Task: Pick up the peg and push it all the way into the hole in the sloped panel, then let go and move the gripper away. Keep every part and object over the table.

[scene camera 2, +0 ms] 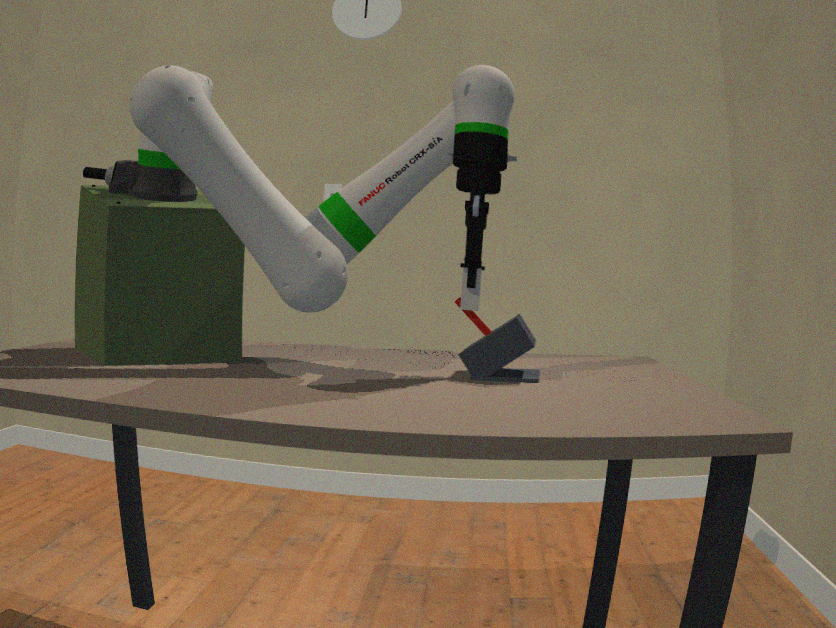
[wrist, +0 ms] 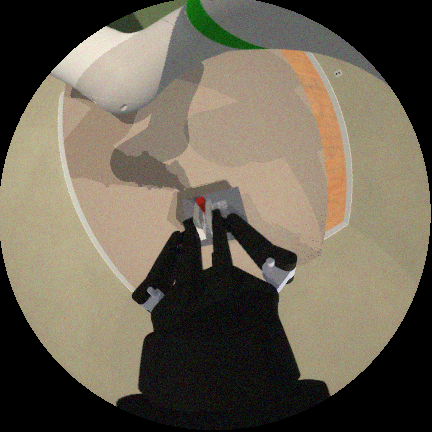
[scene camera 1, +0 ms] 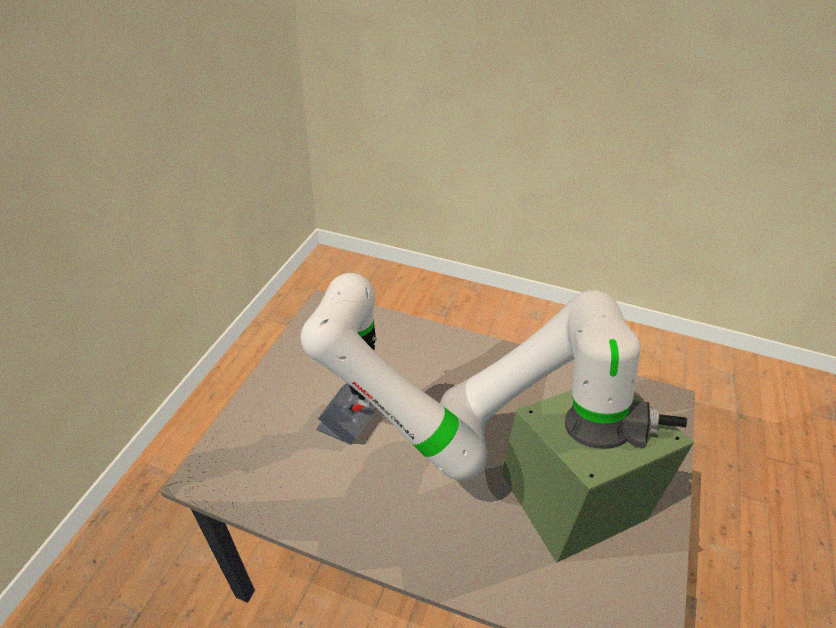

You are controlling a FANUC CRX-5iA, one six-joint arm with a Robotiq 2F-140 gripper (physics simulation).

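Seen in the pictures: gripper, between the fingertips: [scene camera 2: 469, 310] [wrist: 204, 207] [scene camera 1: 366, 402]; arm's base, origin of its link: [scene camera 2: 161, 195] [scene camera 1: 598, 426].
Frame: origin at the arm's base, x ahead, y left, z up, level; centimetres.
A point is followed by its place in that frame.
Observation:
The red peg [scene camera 1: 358, 407] {x 60.1, y -5.6, z -21.6 cm} [scene camera 2: 481, 323] {x 60.1, y -6.9, z -21.6 cm} [wrist: 200, 202] {x 56.4, y -6.2, z -17.5 cm} is tilted, its upper end sticking out past the fingertips on the robot base's side. In scene camera 2 its lower end meets the upper face of the grey sloped panel [scene camera 1: 343, 418] {x 63.1, y -1.7, z -22.8 cm} [scene camera 2: 501, 346] {x 63.0, y -12.7, z -24.7 cm} [wrist: 238, 201] {x 61.2, y 0.0, z -24.3 cm}. The hole and how deep the peg sits in it are hidden. My gripper [scene camera 2: 471, 298] {x 58.1, y -6.4, z -19.5 cm} [wrist: 204, 207] {x 58.1, y -6.4, z -19.5 cm} points down just above the panel and is shut on the peg, with its light fingertips on either side of it. In scene camera 1 the arm hides most of the gripper.
The panel's flat foot [scene camera 2: 530, 375] {x 68.5, y -9.2, z -29.7 cm} rests on the table [scene camera 1: 283, 513] {x 69.3, y 25.8, z -30.3 cm} [scene camera 2: 378, 412] {x 45.4, y -43.1, z -30.3 cm}. The green base block [scene camera 1: 574, 473] {x 4.5, y 15.5, z 2.1 cm} [scene camera 2: 168, 283] {x 6.9, y -11.8, z -16.4 cm} carries the arm at the other end. The arm's white elbow [scene camera 1: 466, 452] {x 27.5, y 11.2, z -5.8 cm} [scene camera 2: 314, 277] {x 33.4, y -14.0, z -14.9 cm} [wrist: 120, 85] {x 36.6, y -7.9, z -10.5 cm} hangs low between the block and the panel.

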